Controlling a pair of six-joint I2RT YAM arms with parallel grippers.
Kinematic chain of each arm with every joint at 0, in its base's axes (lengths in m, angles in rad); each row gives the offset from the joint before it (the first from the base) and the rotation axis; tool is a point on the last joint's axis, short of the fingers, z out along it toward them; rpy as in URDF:
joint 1: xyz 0 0 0.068 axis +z
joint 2: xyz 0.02 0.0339 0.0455 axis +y
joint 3: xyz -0.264 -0.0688 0 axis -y
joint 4: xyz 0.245 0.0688 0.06 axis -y
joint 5: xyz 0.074 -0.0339 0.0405 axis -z
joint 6: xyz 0.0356 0 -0.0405 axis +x
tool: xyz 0 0 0 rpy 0 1.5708 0
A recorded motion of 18 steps. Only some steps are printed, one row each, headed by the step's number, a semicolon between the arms.
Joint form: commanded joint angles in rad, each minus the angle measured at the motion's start. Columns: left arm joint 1, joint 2, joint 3, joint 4, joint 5, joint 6; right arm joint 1, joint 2, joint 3, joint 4, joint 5, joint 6.
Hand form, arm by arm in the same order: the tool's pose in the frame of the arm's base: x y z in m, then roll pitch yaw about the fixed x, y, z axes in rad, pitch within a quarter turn. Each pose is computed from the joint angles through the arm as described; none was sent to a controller.
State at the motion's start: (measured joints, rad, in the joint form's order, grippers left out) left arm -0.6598 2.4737 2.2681 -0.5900 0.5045 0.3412; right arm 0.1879 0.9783 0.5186 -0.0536 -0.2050 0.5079
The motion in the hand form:
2: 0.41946 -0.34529 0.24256 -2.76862 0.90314 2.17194; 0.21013 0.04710 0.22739 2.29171 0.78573 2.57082
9: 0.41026 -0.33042 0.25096 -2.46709 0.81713 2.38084; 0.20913 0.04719 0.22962 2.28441 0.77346 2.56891
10: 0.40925 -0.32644 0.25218 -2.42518 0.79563 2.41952; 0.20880 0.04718 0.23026 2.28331 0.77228 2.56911
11: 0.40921 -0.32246 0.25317 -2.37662 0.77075 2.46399; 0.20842 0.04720 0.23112 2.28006 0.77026 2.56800
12: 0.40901 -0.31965 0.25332 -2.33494 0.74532 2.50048; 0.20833 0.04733 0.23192 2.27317 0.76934 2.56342
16: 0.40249 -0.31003 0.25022 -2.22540 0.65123 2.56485; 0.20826 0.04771 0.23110 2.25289 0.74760 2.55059
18: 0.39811 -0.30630 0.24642 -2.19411 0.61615 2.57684; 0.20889 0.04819 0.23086 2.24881 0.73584 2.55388
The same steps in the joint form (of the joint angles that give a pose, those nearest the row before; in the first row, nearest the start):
2: 0.0088 -0.0484 0.0299 -0.0648 0.1083 -0.1018; -0.0052 0.0035 0.0091 0.0079 -0.0254 0.0120
9: 0.0286 -0.1080 -0.0376 -0.1097 0.2609 -0.2183; -0.0053 -0.0032 0.0165 -0.0095 -0.0343 0.0213
10: 0.0345 -0.1228 -0.0584 -0.1092 0.2789 -0.2456; -0.0053 -0.0056 0.0182 -0.0136 -0.0358 0.0221
11: 0.0417 -0.1336 -0.0740 -0.1077 0.3010 -0.2796; -0.0053 -0.0084 0.0202 -0.0179 -0.0383 0.0243
12: 0.0468 -0.1409 -0.0865 -0.1065 0.3210 -0.3107; -0.0050 -0.0101 0.0213 -0.0170 -0.0402 0.0282
16: 0.0584 -0.1767 -0.1546 -0.1212 0.3965 -0.3728; -0.0053 -0.0087 0.0183 -0.0123 -0.0538 0.0507
18: 0.0607 -0.1964 -0.2000 -0.1178 0.4226 -0.3879; -0.0053 -0.0034 0.0210 -0.0145 -0.0640 0.0571

